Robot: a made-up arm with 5 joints.
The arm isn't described. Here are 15 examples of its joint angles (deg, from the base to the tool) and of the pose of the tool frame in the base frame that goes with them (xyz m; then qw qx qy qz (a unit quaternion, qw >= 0)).
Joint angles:
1: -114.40 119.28 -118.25 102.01 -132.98
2: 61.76 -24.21 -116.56 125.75 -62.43
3: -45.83 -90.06 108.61 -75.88 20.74
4: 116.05 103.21 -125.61 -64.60 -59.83
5: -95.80 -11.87 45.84 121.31 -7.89
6: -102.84 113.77 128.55 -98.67 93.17
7: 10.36 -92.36 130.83 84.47 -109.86
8: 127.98 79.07 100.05 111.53 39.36
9: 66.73 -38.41 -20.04 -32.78 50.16
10: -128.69 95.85 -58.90 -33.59 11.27
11: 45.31 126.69 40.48 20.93 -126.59
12: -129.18 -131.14 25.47 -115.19 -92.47
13: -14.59 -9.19 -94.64 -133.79 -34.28
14: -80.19 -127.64 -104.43 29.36 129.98
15: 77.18 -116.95 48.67 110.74 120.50
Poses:
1: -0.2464 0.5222 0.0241 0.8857 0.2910 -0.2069 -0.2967
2: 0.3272 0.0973 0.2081 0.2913 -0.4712 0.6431 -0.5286
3: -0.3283 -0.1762 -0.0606 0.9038 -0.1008 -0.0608 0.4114
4: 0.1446 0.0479 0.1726 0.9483 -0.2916 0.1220 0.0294
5: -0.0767 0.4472 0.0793 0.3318 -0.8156 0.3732 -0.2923
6: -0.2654 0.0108 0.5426 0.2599 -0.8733 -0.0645 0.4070
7: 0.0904 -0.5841 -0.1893 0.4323 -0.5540 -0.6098 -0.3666
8: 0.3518 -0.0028 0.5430 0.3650 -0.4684 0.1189 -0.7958
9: -0.0864 -0.0546 0.2365 0.6432 0.5987 -0.4377 0.1907
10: 0.0628 0.0646 0.1748 0.1261 -0.3117 -0.4040 0.8507
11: 0.1642 0.2579 0.4263 0.5927 0.4566 -0.6523 -0.1214
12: -0.2663 0.0752 0.1683 0.8891 -0.1760 0.3765 -0.1919
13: -0.0592 -0.0573 0.1846 0.3985 0.6040 -0.6845 -0.0884
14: -0.4584 0.1625 0.3767 0.6550 0.5090 0.3393 0.4436
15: -0.0604 0.1385 0.0810 0.5874 0.3985 0.6904 0.1396
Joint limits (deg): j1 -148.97..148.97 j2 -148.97..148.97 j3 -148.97..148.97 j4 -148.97..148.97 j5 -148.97..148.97
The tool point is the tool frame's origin. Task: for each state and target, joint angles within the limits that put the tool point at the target. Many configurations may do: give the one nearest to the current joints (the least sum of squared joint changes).
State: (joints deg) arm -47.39 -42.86 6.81 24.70 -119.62
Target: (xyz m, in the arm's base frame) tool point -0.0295 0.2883 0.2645
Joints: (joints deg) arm -36.99 -57.63 -25.43 39.04 -73.19
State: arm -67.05 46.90 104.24 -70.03 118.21
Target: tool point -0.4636 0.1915 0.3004
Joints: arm -52.53 3.22 123.57 -63.35 96.69
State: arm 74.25 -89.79 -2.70 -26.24 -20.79
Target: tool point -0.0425 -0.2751 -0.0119
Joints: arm 75.84 -70.01 16.30 -24.96 -33.37
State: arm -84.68 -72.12 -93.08 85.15 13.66
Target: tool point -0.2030 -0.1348 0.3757
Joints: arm -68.64 -65.69 -114.80 82.32 13.25
